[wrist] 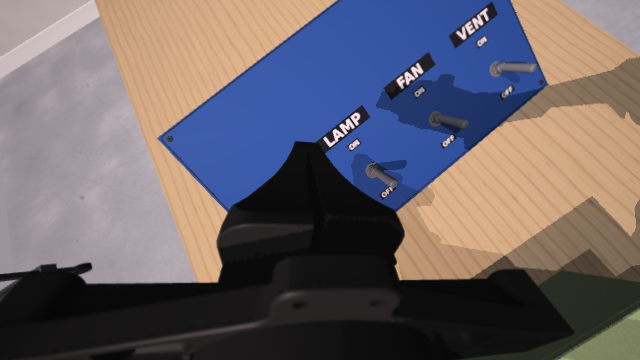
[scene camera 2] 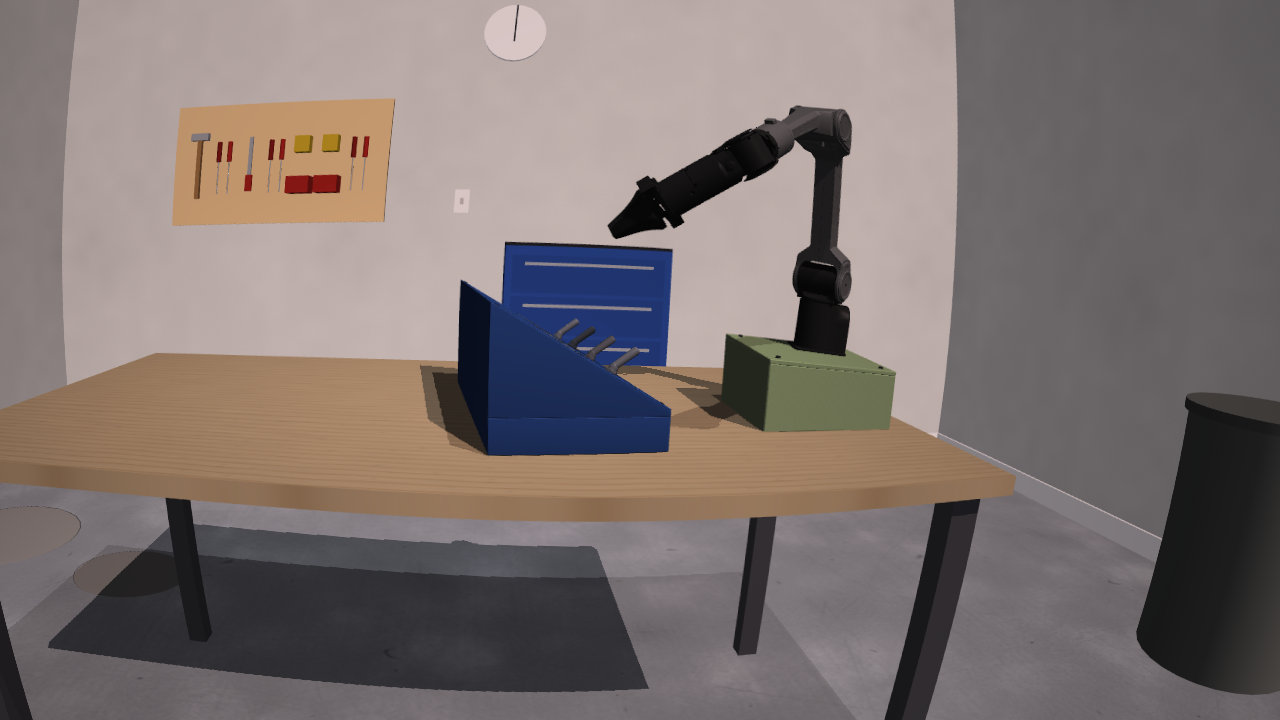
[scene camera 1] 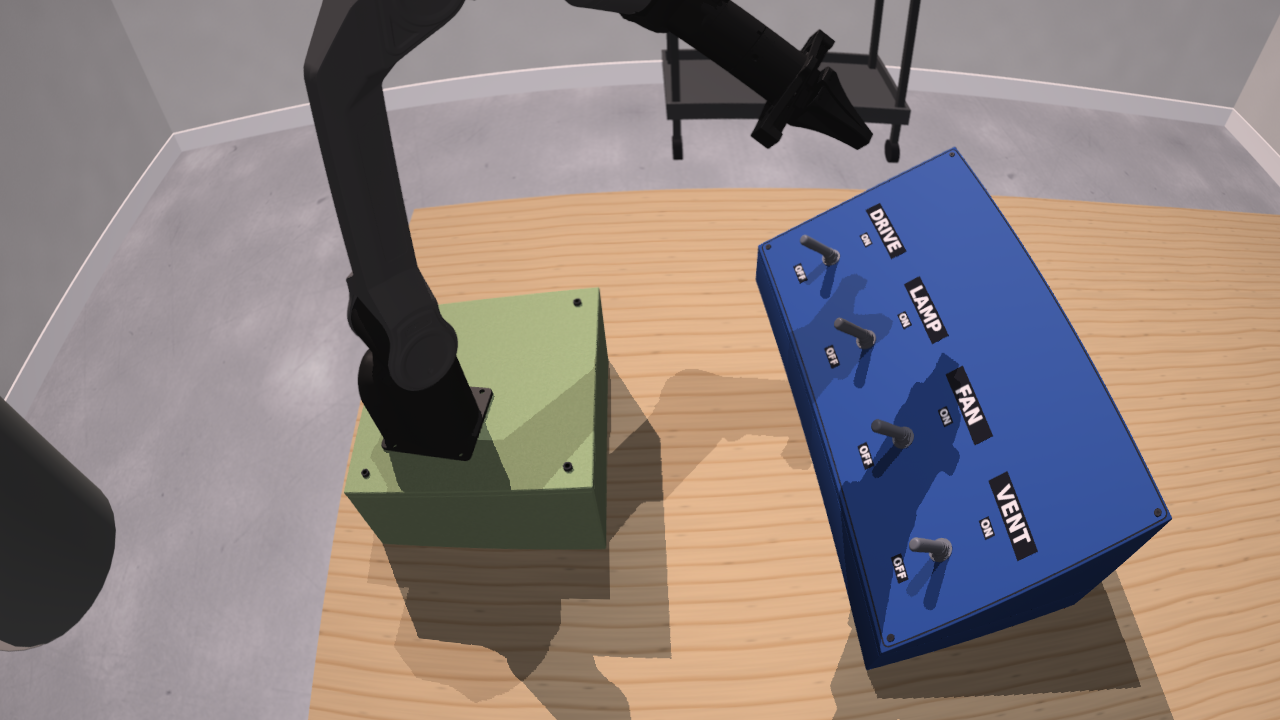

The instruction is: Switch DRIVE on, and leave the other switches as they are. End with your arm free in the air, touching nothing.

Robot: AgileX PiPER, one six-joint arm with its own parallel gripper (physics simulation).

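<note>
The blue sloped panel carries four toggle switches. The DRIVE lever leans to its OFF side at the panel's far end; my gripper hides it in the wrist view. The LAMP lever, the FAN lever and the VENT lever also lean to OFF. My gripper is shut with its fingertips together and holds nothing. It is in the air above the DRIVE end of the panel, apart from it.
The arm's base stands on a green block on the wooden table. A dark cart and a blue drawer cabinet stand beyond the table. A dark bin stands on the floor.
</note>
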